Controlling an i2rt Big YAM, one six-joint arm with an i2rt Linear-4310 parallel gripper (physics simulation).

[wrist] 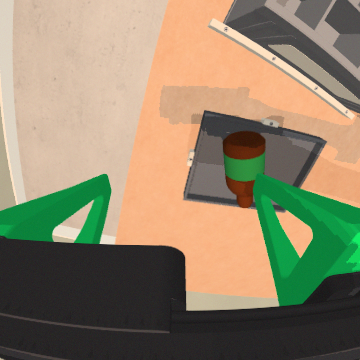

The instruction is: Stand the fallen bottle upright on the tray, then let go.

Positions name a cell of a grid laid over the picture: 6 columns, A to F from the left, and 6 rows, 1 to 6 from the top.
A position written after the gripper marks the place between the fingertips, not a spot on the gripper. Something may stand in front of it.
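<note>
A grey tray (E3) shares the scene with the gripper (D4).
</note>
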